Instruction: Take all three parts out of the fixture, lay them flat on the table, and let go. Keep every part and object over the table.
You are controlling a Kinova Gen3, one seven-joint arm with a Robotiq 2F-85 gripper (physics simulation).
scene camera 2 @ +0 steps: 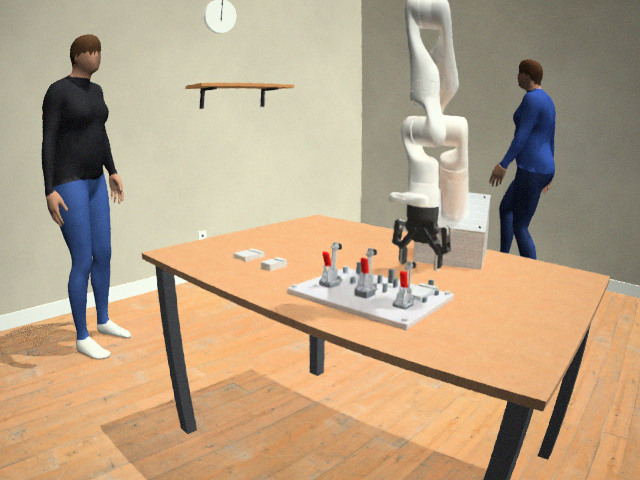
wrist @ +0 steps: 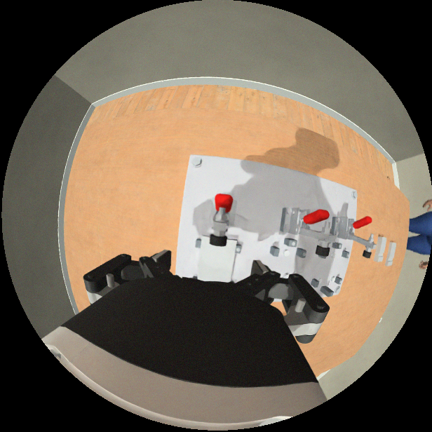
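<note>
A white fixture plate lies on the table and carries three toggle clamps with red handles and raised arms. A flat white part sits in the station at the plate's right end in the scene view, among small grey locating blocks. Two other pale parts lie flat on the table, left of the fixture in the scene view. My gripper is open and empty, pointing down above the seated part; its fingertips are partly hidden in the wrist view.
The raised clamp arm with its black tip stands close to the gripper. The other two stations hold grey blocks and pins. The robot's base box stands behind the gripper. The table's front edge runs before the fixture. Two people stand beyond the table.
</note>
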